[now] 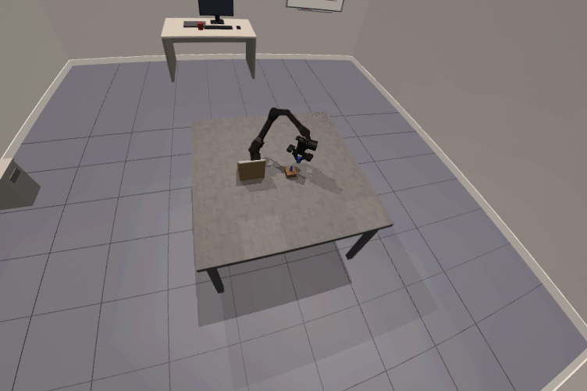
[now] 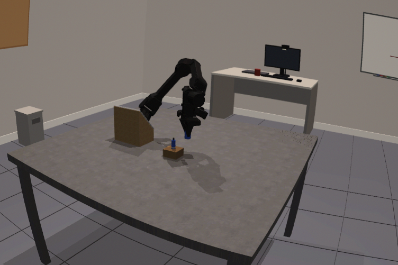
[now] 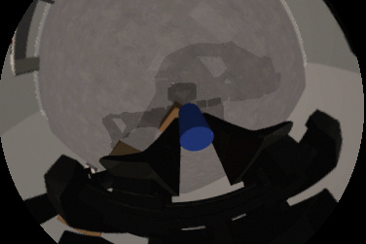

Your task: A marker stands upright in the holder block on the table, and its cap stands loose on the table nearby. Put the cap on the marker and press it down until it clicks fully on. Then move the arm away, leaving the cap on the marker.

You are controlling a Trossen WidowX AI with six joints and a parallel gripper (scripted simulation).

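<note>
The wooden holder block lies 6 cm behind my gripper tip, 3 cm to the right of it and 9 cm below it. The rest, counted from my gripper tip: marker cap 1 cm above.
</note>
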